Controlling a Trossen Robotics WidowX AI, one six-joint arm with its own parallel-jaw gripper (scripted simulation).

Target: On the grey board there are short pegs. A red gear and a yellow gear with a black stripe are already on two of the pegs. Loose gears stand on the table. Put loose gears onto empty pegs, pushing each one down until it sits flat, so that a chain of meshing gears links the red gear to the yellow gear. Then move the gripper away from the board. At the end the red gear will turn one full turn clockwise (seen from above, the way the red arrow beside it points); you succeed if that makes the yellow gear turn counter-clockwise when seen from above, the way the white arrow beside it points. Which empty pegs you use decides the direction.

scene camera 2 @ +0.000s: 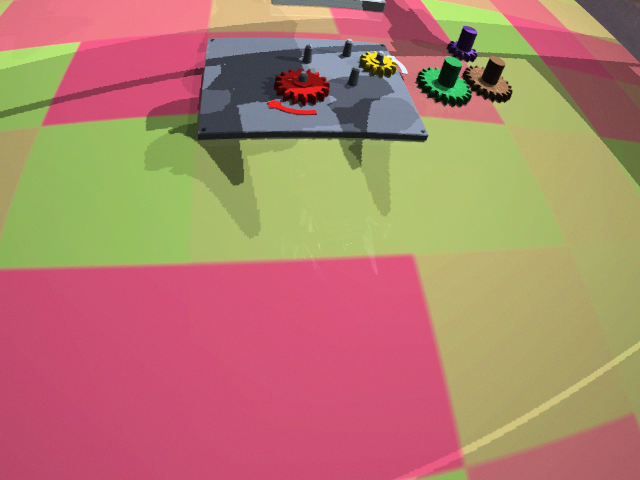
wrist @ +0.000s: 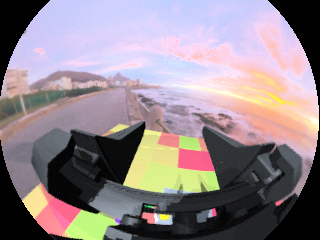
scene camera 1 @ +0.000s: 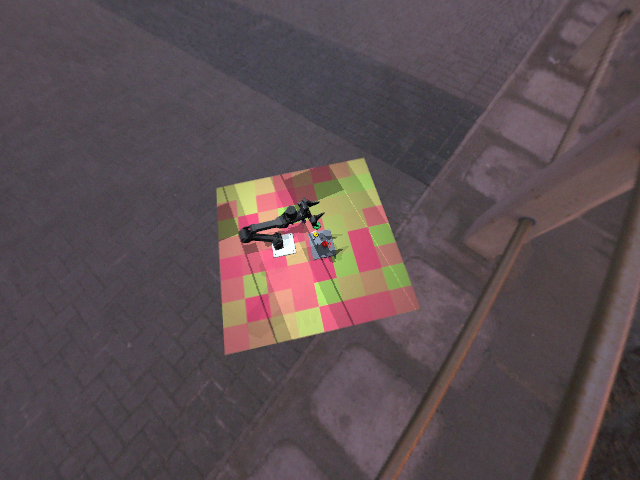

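Observation:
My gripper: open, holding nothing. Green gear, visible. Brown gear, visible. Red gear, likewise.

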